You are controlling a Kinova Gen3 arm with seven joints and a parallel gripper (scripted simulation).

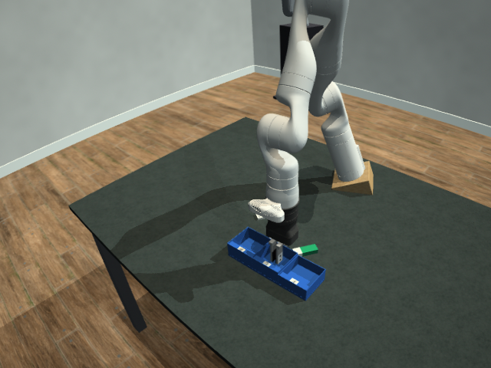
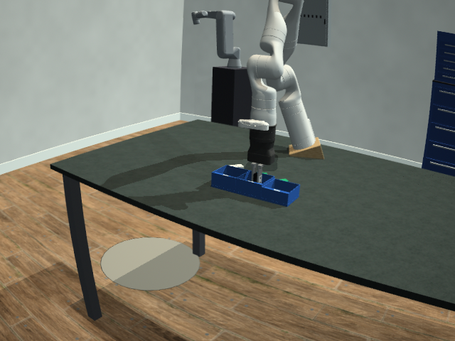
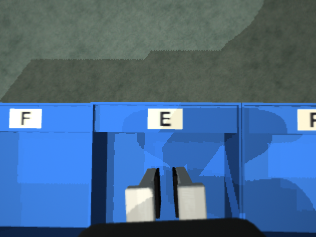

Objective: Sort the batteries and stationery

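My hand is 10 mm short of the blue three-bin tray and 20 mm above it. Also, from my hand: eraser 80 mm behind, 10 mm to the left, 30 mm below; pencil sharpener 60 mm behind, 50 mm to the right, 30 mm below; white bolt 60 mm behind, 100 mm to the right, 30 mm below.
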